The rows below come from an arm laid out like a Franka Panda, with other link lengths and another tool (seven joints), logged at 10 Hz.
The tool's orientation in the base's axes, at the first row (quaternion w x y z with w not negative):
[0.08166, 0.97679, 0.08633, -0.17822]
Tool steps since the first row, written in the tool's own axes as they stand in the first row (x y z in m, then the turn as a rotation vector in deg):
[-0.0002, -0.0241, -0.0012, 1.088, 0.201, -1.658]
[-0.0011, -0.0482, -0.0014, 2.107, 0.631, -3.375]
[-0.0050, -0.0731, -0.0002, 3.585, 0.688, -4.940]
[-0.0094, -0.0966, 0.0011, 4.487, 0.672, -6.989]
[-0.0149, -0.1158, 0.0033, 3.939, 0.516, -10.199]
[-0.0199, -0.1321, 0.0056, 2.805, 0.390, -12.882]
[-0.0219, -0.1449, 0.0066, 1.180, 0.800, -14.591]
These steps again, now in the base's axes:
[-0.0045, 0.0236, -0.0019, 1.596, 0.272, 1.162]
[-0.0101, 0.0470, -0.0045, 3.194, 0.323, 2.434]
[-0.0190, 0.0704, -0.0074, 5.090, 0.772, 3.350]
[-0.0281, 0.0924, -0.0100, 6.603, 1.303, 4.913]
[-0.0377, 0.1098, -0.0126, 7.139, 1.989, 8.055]
[-0.0463, 0.1245, -0.0150, 6.966, 2.464, 10.926]
[-0.0510, 0.1365, -0.0168, 6.120, 2.164, 13.145]

